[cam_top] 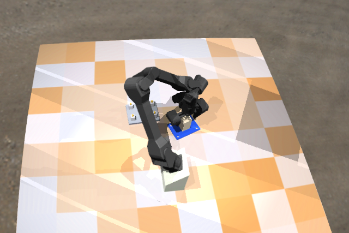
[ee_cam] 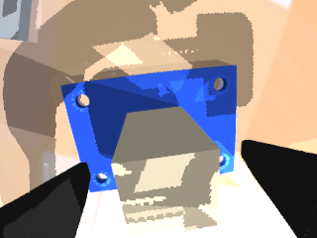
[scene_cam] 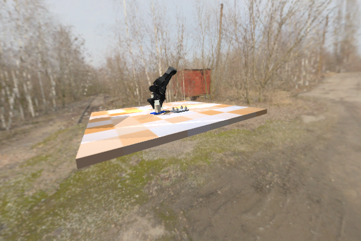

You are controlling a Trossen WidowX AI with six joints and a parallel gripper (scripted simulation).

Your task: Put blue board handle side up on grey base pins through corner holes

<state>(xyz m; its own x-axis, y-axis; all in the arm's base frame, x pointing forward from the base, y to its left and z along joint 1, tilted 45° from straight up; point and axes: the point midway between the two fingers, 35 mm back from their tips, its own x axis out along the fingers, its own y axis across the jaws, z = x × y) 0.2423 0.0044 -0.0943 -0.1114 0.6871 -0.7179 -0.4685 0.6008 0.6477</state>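
The flat blue board is 2 cm below my gripper tip. Also, from my gripper tip: grey base 7 cm ahead, 20 cm to the left, 4 cm below.
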